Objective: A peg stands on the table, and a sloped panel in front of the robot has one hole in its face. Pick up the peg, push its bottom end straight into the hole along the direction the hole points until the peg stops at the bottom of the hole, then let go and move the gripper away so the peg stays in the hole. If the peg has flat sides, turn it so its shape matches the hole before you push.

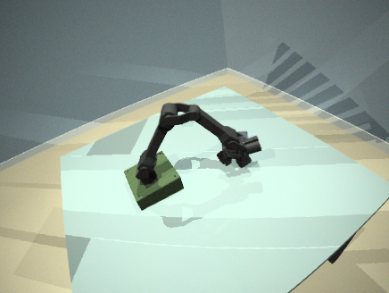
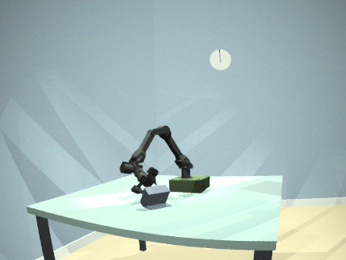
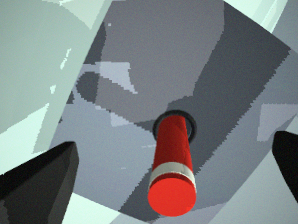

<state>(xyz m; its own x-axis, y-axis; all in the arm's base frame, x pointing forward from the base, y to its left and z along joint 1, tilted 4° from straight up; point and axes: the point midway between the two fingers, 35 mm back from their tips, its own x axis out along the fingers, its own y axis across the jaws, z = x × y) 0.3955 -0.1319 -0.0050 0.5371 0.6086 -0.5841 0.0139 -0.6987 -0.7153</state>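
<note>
Now: gripper tip 10 mm past the red peg and 10 mm to the left of it. Also, from my gripper tip: grey sloped panel: 30 mm ahead, 30 mm to the left, 20 mm below.
</note>
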